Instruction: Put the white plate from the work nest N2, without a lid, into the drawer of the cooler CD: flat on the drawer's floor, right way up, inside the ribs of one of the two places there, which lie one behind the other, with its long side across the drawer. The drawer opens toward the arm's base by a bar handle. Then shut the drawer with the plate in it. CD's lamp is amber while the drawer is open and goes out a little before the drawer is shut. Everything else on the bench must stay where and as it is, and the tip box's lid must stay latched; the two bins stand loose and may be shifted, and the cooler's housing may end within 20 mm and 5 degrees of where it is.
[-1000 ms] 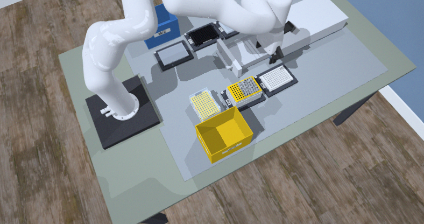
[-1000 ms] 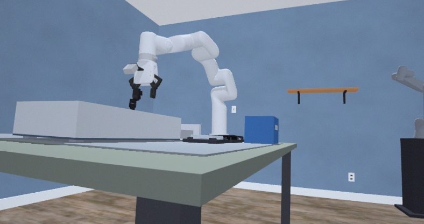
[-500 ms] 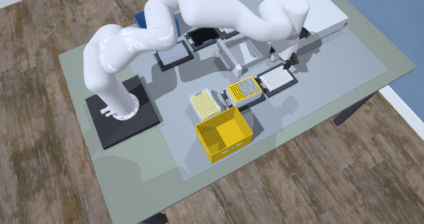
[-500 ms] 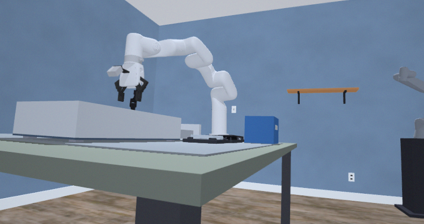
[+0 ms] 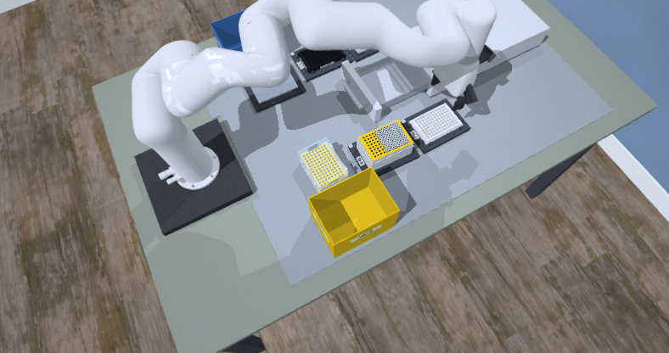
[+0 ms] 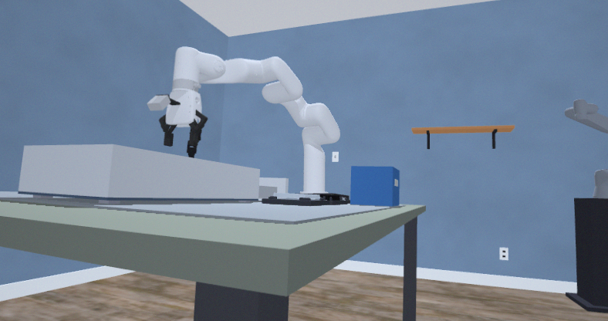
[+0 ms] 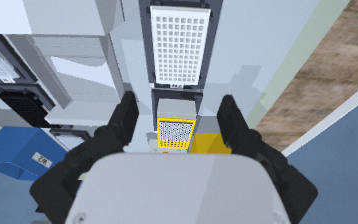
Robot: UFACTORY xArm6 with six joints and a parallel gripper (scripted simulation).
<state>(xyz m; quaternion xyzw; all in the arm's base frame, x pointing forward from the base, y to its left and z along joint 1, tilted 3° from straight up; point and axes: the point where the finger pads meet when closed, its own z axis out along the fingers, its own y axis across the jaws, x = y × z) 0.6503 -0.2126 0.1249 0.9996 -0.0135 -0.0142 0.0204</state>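
Now: the white plate 14 cm below my hand. From my hand the other things lie so: drawer (19 cm to the left, 14 cm below, 2 cm behind); then cooler CD (19 cm to the left, 13 cm below, 12 cm ahead); then yellow tip rack (18 cm behind, 11 cm below).
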